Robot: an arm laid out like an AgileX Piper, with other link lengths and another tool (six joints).
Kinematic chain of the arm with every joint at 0, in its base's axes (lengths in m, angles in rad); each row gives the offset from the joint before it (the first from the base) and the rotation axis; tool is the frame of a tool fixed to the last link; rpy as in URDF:
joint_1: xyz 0 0 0.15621 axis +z
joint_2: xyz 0 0 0 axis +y
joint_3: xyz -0.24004 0 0.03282 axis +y
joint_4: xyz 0.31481 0 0.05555 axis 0.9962 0 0.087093
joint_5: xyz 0 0 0 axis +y
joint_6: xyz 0.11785 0 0.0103 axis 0.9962 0 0.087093
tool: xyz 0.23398 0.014 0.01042 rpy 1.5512 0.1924 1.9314
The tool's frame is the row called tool.
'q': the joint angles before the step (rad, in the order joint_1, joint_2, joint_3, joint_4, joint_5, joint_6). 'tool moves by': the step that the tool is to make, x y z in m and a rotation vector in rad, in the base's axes. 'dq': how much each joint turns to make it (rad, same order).
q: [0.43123, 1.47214, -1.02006, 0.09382, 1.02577, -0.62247]
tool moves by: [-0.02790, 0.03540, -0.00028, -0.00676, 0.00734, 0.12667]
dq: [0.12467, -0.00078, -0.00001, -0.00301, 0.01049, -0.00002]
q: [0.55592, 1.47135, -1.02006, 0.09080, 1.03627, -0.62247]
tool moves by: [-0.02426, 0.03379, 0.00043, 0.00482, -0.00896, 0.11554]
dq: [0.11606, 0.00000, -0.00002, -0.00096, -0.01012, 0.00001]
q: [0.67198, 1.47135, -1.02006, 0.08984, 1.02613, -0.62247]
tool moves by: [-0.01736, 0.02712, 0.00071, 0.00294, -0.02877, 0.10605]
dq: [0.10170, -0.00002, 0.00001, -0.01727, -0.02358, 0.00001]
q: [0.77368, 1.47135, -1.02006, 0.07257, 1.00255, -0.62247]
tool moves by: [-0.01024, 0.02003, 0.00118, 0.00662, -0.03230, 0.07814]
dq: [0.07278, -0.00001, 0.00000, -0.01950, -0.02709, -0.00001]
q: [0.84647, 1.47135, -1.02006, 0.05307, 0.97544, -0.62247]
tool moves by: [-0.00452, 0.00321, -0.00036, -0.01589, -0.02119, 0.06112]
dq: [0.03378, 0.00002, -0.00002, -0.02345, -0.00102, -0.01957]
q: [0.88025, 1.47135, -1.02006, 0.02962, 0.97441, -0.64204]
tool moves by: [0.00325, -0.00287, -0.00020, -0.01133, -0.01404, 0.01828]
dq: [0.00229, 0.00000, 0.00002, -0.01677, -0.00002, -0.01030]
